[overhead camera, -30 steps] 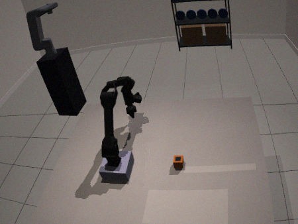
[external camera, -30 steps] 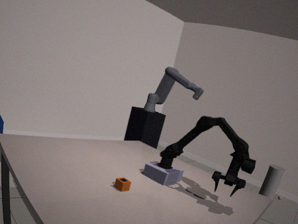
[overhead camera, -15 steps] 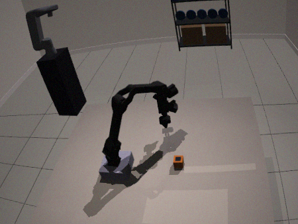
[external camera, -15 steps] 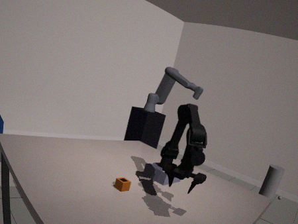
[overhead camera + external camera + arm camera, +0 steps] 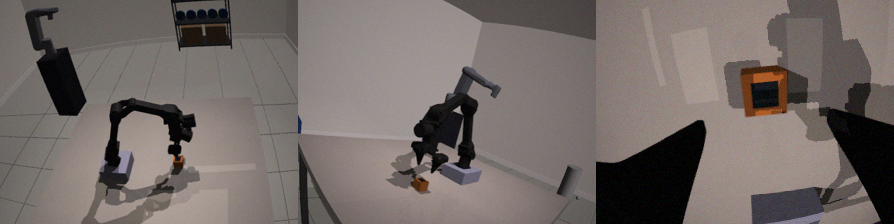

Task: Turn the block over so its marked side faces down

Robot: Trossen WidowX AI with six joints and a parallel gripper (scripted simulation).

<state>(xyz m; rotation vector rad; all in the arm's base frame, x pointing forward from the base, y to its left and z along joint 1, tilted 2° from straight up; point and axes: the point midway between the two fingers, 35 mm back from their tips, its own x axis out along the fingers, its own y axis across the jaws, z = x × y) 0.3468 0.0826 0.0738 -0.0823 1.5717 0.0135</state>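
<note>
Right now the block is 1 cm to the right of my gripper tip and 8 cm below it.
</note>
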